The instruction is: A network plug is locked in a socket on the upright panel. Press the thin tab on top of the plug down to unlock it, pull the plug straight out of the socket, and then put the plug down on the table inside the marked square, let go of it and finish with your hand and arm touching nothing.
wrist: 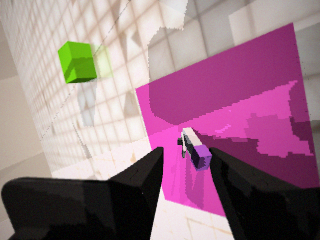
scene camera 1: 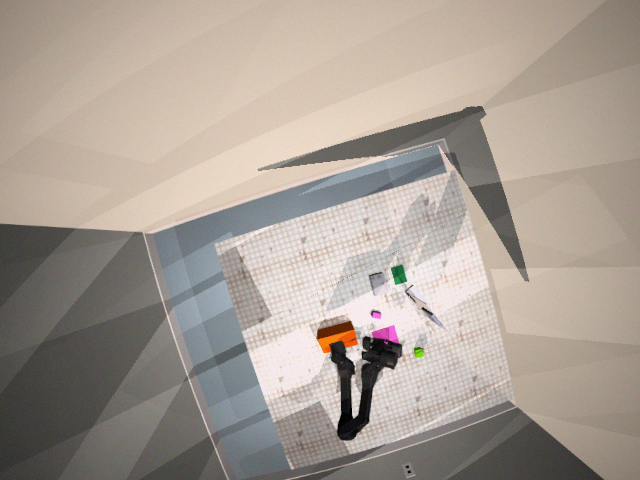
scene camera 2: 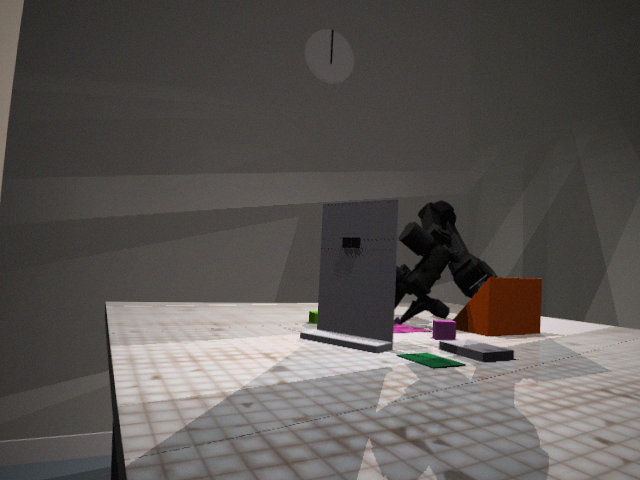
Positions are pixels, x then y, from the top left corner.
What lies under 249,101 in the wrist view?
A flat magenta square.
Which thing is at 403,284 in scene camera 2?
The gripper.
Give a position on a small lime cube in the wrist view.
76,59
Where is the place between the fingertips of the gripper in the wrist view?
185,153
